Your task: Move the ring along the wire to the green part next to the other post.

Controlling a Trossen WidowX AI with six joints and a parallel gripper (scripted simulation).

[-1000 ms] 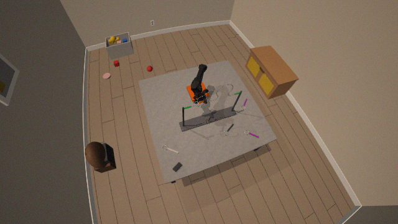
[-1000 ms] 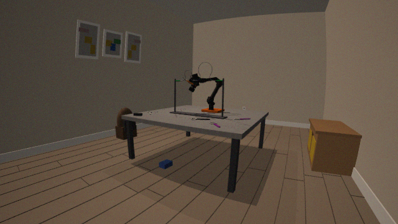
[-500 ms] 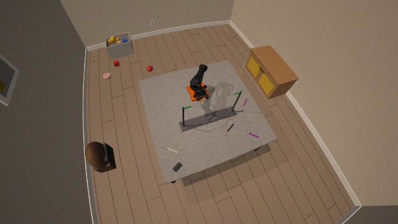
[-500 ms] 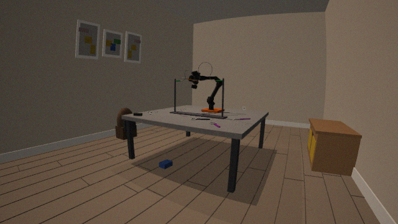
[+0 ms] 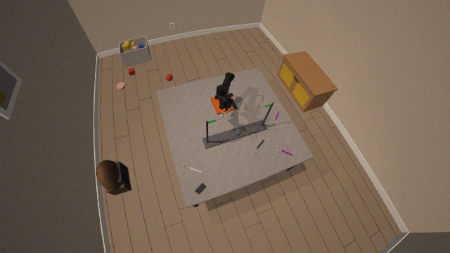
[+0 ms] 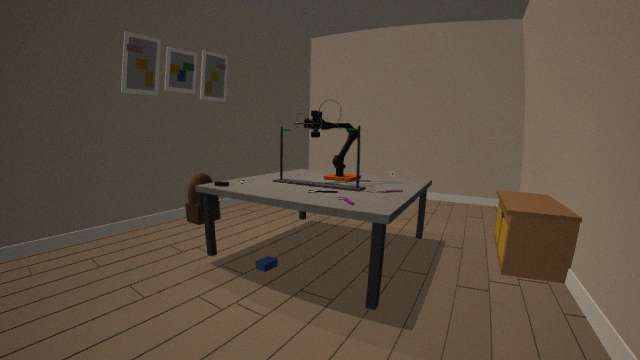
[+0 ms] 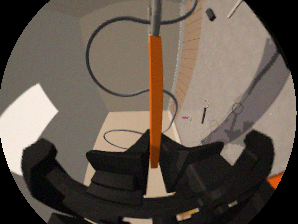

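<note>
Now: gripper tip 9 cm to the left of the ring with orange handle and 1 cm past it. Also, from my gripper tip: dark block 52 cm to the right, 40 cm below, 35 cm ahead.
</note>
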